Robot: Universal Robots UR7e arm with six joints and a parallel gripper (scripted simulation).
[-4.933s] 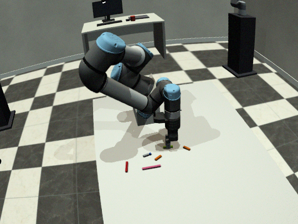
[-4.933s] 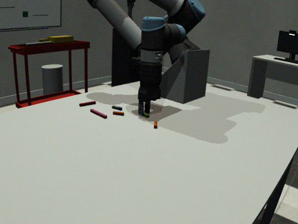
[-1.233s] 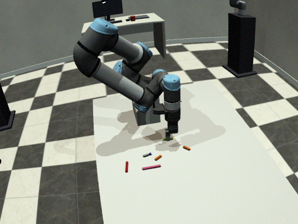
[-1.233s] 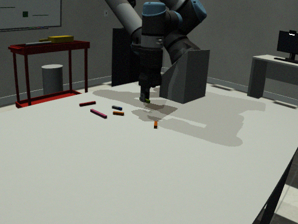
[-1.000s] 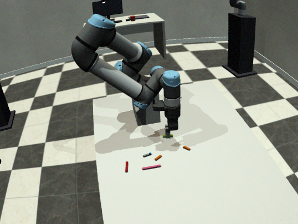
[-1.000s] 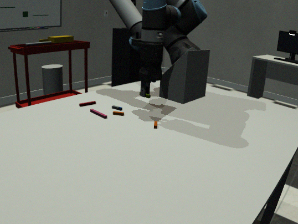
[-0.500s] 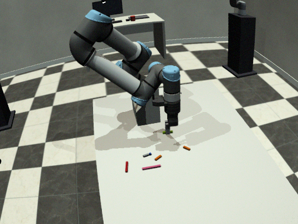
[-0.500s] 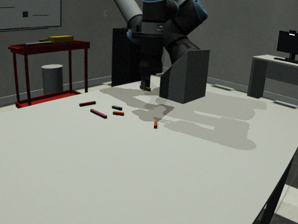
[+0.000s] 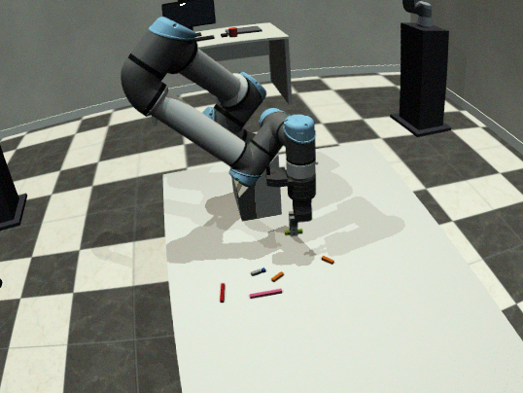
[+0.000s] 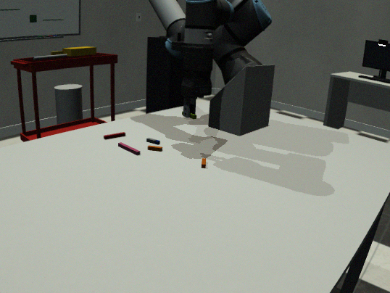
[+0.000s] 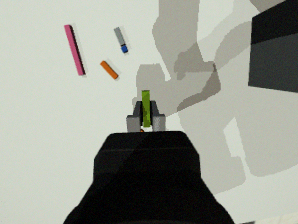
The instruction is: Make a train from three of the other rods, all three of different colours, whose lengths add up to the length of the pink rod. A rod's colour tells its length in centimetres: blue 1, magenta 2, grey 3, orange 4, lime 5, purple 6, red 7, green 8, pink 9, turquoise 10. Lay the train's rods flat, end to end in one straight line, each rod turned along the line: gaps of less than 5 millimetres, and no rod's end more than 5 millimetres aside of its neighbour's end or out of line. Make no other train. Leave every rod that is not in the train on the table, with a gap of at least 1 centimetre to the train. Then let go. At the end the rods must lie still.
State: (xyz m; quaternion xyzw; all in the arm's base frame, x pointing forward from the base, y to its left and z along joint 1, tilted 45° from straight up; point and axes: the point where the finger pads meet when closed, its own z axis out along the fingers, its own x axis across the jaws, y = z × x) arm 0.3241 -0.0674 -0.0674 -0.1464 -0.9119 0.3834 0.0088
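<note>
Now: hand 120 mm to the left of the grey rod, 110 mm above it and 10 mm short of it. Round my hand: pink rod: 130 mm to the right, 110 mm below, 110 mm ahead; then lime rod: 10 mm below; then blue rod: 110 mm below, 100 mm to the right, 10 mm ahead.
</note>
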